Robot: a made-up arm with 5 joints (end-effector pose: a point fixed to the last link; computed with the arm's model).
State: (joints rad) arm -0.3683 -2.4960 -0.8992 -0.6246 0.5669
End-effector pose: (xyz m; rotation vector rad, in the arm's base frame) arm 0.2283 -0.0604 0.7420 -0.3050 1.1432 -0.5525
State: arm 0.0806 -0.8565 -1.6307 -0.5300 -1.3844
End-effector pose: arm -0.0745 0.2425 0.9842 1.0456 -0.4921 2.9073
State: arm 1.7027 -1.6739 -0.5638 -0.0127 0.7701
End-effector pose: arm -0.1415 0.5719 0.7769 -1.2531 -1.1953 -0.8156
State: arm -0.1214 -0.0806 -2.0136 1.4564 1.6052
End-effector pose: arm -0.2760 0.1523 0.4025 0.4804 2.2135 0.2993
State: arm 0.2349 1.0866 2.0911 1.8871 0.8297
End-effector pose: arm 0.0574 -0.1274 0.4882 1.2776 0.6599 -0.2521
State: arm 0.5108 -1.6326 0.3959 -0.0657 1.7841
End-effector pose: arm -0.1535 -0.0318 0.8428 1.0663 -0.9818 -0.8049
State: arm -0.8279 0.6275 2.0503 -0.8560 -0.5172
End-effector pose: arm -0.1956 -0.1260 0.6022 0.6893 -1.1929 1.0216
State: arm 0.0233 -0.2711 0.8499 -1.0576 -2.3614
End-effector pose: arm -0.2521 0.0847 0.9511 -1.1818 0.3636 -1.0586
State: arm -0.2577 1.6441 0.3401 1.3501 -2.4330
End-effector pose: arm 0.1224 -0.1828 0.5254 0.0910 0.4110 0.1394
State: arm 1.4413 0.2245 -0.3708 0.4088 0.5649
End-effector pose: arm -0.4020 -0.0350 0.8232 0.5387 -1.4090 0.3458
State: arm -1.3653 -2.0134 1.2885 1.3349 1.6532
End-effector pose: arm -0.2951 -0.0763 0.5900 -0.4105 -1.9061 2.2908
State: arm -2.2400 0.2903 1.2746 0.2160 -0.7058
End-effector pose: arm -0.0622 0.3099 0.3149 2.7646 -0.0581 0.6417
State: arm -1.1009 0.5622 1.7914 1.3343 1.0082
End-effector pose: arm -0.0249 0.2777 0.3578 -2.9502 -0.7358 -0.3106
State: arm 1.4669 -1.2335 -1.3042 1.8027 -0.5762
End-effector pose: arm -0.4312 0.3520 0.5056 0.9176 -1.8858 -1.1576
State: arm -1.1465 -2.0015 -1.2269 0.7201 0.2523
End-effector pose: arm -0.0837 -0.2438 0.8076 0.1741 0.6553 -1.8187
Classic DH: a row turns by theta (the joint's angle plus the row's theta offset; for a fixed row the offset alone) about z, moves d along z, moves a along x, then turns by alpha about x. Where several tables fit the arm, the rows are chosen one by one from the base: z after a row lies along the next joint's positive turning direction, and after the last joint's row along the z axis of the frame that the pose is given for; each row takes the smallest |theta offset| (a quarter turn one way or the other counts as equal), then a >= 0, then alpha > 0; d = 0 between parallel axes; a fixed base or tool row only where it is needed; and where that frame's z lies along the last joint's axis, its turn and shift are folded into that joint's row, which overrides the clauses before.
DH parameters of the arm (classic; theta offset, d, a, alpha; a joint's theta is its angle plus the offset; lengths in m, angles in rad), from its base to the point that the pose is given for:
base (fixed): 1.5708 0.62 0.16 -1.5708
joint 1: -1.5006 0.0858 0.0278 1.4417
joint 2: 1.5617 0.1014 0.1423 1.5011
joint 3: -1.4414 -0.0548 0 1.5708
joint 4: -1.4952 -0.0934 -0.1172 1.5333
joint 5: -0.456 0.174 0.0872 1.0225
tool (fixed): 1.9203 0.0733 0 0

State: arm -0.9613 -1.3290 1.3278 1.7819 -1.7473
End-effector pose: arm -0.4333 0.0853 0.4613 -0.1769 -1.8182 -1.5670
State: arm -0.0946 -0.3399 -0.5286 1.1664 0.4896
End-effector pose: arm -0.4773 0.0965 0.5182 1.9391 -1.1729 -1.8268
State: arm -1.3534 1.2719 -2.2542 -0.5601 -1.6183
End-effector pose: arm -0.3566 0.2202 0.6819 -1.1958 -1.5316 0.9738
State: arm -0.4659 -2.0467 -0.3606 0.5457 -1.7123
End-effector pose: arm 0.0021 -0.3171 0.7776 0.6474 -2.5955 1.0712
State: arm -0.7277 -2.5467 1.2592 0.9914 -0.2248
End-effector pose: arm -0.2455 -0.1935 0.6076 -0.1726 -2.1653 0.7478
